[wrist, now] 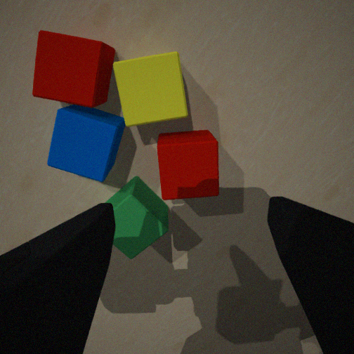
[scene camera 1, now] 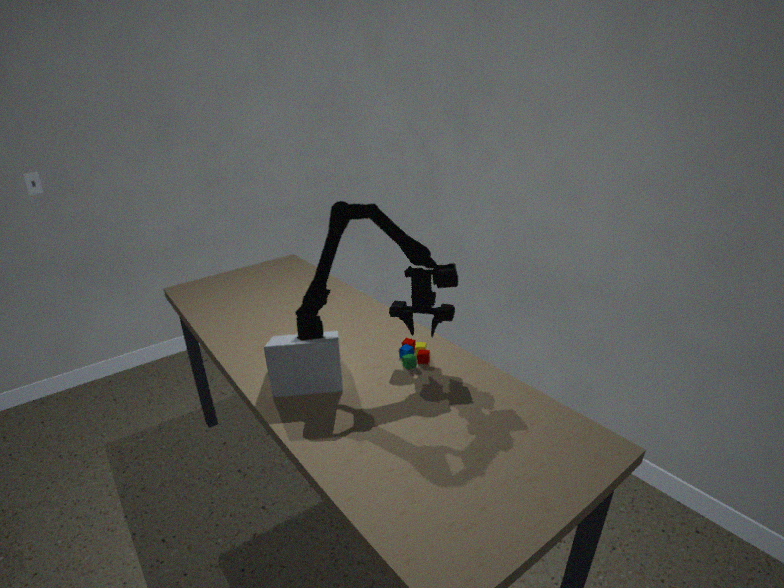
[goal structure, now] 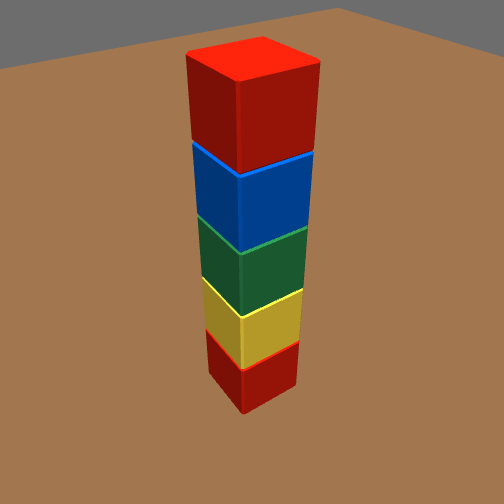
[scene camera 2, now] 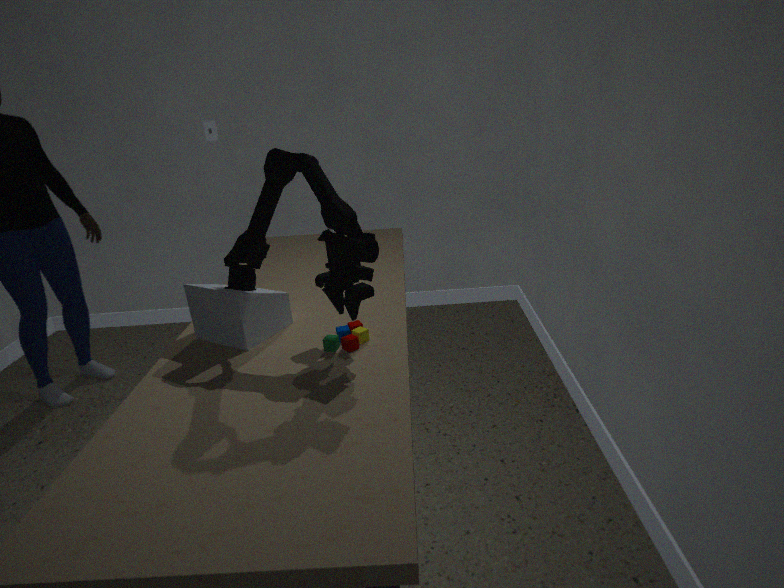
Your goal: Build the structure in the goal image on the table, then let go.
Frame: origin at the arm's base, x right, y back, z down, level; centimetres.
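Where they show: gripper, fingertip midpoint: (scene camera 1: 422,335) (scene camera 2: 347,316); arm's base, link origin: (scene camera 1: 310,337) (scene camera 2: 240,289).
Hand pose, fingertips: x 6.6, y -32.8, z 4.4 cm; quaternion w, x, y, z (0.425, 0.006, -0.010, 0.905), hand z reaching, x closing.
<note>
Each offset is from my fingertips to the centre of the thing. Level surfaces: height alone.
My gripper (scene camera 1: 422,335) (scene camera 2: 347,316) (wrist: 191,211) is open and empty, a little above the cubes. A green cube @(dx +1.0, dy +5.0, dz +7.2 cm) (scene camera 1: 409,361) (scene camera 2: 331,343) (wrist: 137,220) shows beside the left fingertip in the wrist view, turned against the others. A red cube @(dx +0.6, dy +0.0, dz +7.2 cm) (scene camera 1: 423,356) (scene camera 2: 350,343) (wrist: 190,167) lies near it, between the fingertips' lines. A yellow cube @(dx -4.0, dy -1.4, dz +7.2 cm) (scene camera 1: 421,346) (scene camera 2: 360,334) (wrist: 151,90), a blue cube @(dx -4.4, dy +3.4, dz +7.2 cm) (scene camera 1: 405,351) (scene camera 2: 342,332) (wrist: 84,145) and a second red cube @(dx -7.7, dy +1.0, dz +7.2 cm) (scene camera 1: 408,343) (scene camera 2: 355,325) (wrist: 69,69) sit close together. All cubes rest on the table.
The wooden table @(dz +8.8 cm) (scene camera 1: 481,506) (scene camera 2: 284,519) carries a white block (scene camera 1: 303,367) (scene camera 2: 221,316) under the arm's base. The table's long edge runs near the cubes. A person (scene camera 2: 31,189) stands beyond the table at the left in scene camera 2. The arm's shadow falls across the tabletop.
</note>
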